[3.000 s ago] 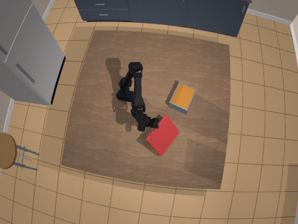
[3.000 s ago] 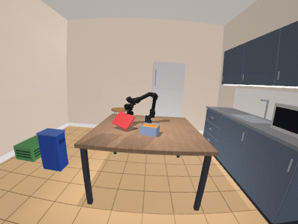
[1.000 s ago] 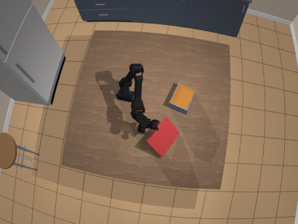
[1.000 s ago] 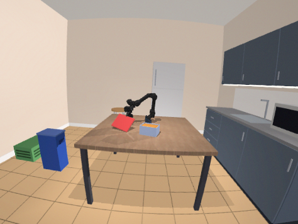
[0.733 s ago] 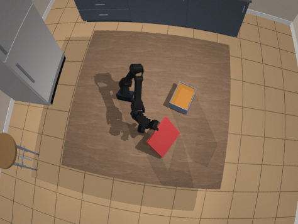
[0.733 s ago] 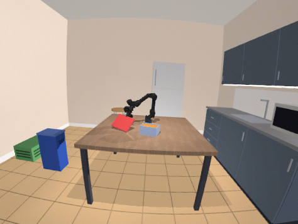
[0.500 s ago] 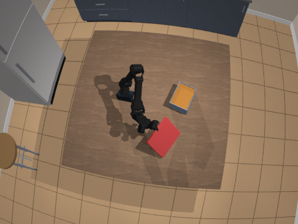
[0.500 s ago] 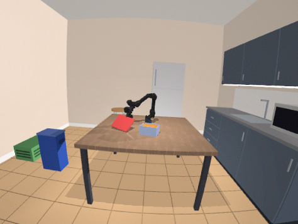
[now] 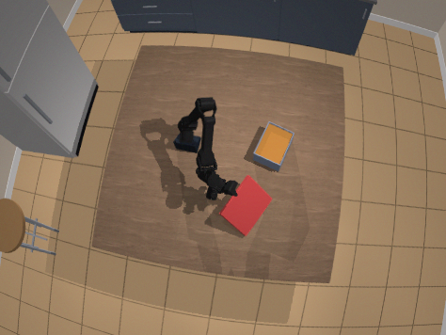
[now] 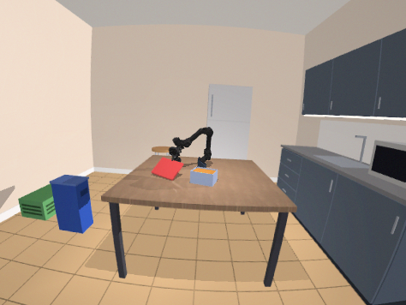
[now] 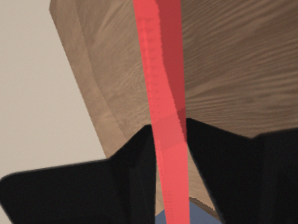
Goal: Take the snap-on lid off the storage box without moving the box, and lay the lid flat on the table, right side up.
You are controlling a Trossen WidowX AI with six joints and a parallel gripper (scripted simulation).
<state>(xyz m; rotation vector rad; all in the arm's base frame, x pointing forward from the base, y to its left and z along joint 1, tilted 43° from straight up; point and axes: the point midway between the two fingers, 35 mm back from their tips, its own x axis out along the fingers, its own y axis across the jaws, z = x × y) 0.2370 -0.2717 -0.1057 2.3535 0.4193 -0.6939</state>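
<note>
My gripper tip is now 6 cm short of the red lid, 4 cm to the left of it and 4 cm above it. From my gripper tip the other things lie so: storage box 17 cm ahead, 28 cm to the left, 7 cm below.
</note>
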